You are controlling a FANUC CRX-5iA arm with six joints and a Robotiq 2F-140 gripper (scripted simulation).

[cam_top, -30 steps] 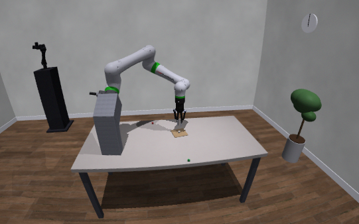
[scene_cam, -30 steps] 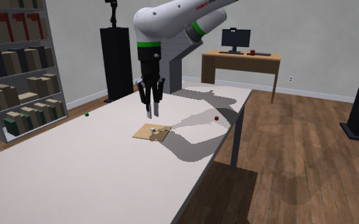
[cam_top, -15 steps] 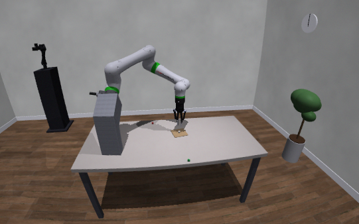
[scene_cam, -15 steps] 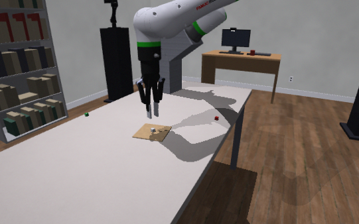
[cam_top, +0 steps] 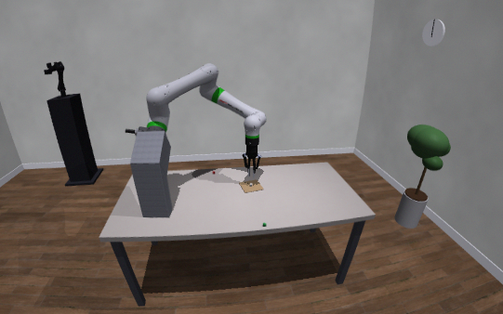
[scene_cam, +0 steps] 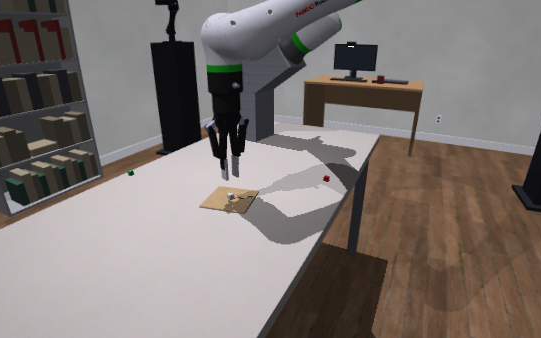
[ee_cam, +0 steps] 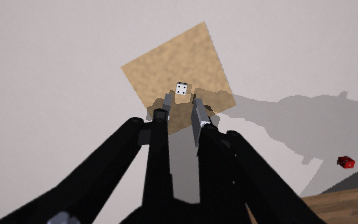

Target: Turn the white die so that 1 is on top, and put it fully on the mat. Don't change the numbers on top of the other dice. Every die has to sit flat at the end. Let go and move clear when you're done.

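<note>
Right now my hand is 10 cm above the white die and 1 cm to the left of it. The rest, counted from my hand: red die (25 cm behind, 23 cm to the left, 10 cm below); tan mat (11 cm below, 1 cm to the right); green die (44 cm to the right, 10 cm below, 2 cm behind).
</note>
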